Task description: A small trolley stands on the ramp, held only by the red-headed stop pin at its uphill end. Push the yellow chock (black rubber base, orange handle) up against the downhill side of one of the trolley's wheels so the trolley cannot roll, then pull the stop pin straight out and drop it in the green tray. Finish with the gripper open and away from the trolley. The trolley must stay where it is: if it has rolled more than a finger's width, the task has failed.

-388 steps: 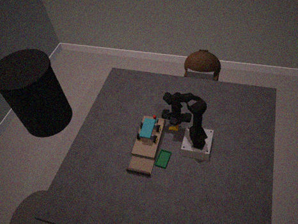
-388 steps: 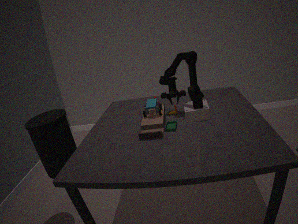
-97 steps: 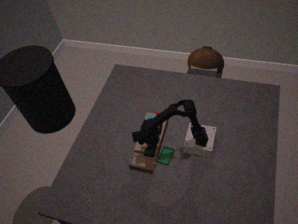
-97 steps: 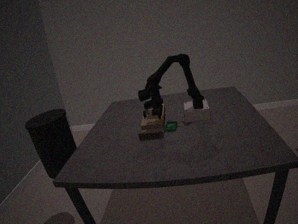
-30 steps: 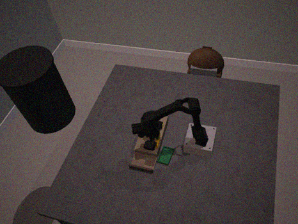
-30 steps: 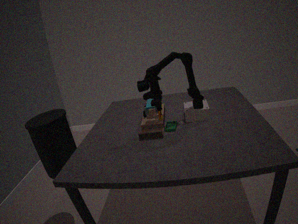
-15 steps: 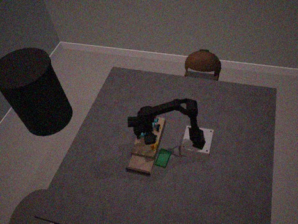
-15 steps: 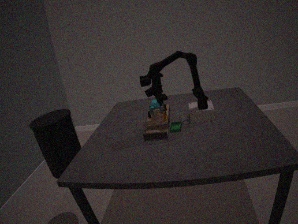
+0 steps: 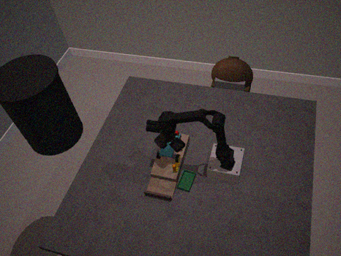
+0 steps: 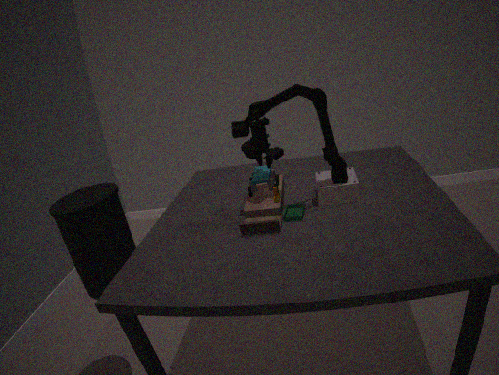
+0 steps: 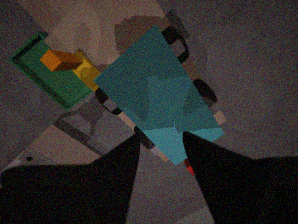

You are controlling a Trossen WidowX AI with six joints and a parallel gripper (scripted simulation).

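Right now the red-headed stop pin is 2 cm ahead of my gripper tip, 10 cm to the right of it and 5 cm below it. Also, from my gripper tip: tan ramp (2 cm ahead, 1 cm to the left, 13 cm below); then yellow chock (5 cm behind, 7 cm to the left, 9 cm below); then trolley (2 cm ahead, 7 cm below).
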